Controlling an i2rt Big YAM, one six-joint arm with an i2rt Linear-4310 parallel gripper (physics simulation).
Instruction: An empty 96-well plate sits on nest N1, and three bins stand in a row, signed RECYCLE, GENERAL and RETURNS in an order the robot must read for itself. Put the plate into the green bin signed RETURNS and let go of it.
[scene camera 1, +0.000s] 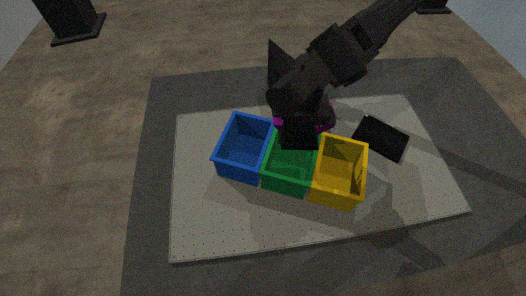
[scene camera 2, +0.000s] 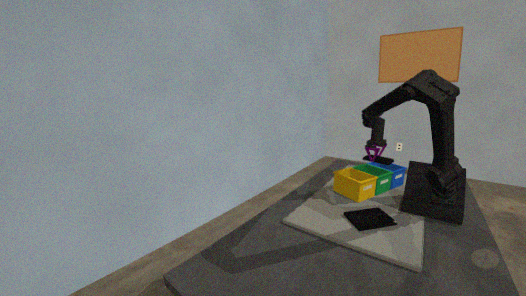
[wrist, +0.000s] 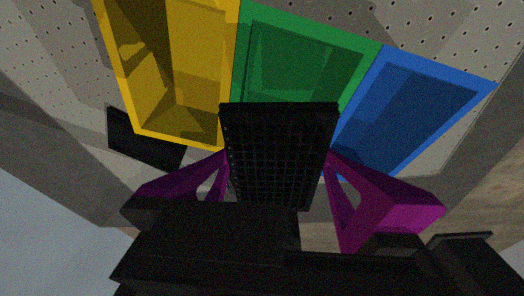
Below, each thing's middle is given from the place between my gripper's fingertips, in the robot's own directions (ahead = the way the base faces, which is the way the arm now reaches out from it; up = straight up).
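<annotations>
The black nest (scene camera 1: 382, 138) is 150 mm below my hand, 30 mm behind it and 320 mm to the left of it. As for the black 96-well plate (scene camera 1: 295, 136), my gripper is 20 mm past it. Going by their middles, the plate is the nearest to my gripper of the things named here.
</annotations>
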